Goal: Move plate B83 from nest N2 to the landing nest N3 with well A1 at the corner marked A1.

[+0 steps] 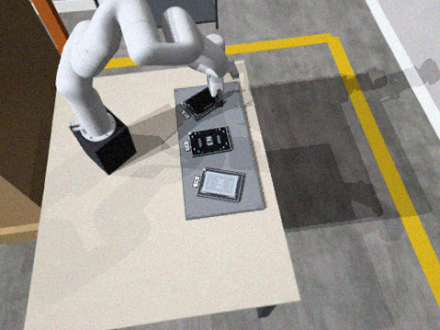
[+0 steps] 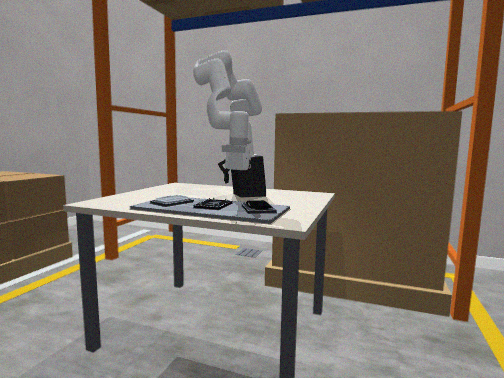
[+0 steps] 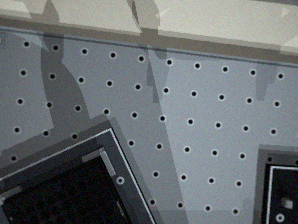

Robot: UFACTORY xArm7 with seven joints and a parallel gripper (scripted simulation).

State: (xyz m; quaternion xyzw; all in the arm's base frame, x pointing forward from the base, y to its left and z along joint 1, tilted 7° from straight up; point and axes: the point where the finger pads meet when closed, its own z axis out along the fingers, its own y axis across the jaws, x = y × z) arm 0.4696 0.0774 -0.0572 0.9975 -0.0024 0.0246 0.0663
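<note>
Now: hand 10 cm above the dark multi-well plate, 8 cm to the right of it and 5 cm past it. Also, from my hand: light grey plate: 34 cm to the right, 10 cm below, 8 cm behind; then black nest: 13 cm to the right, 12 cm below, 7 cm behind.
</note>
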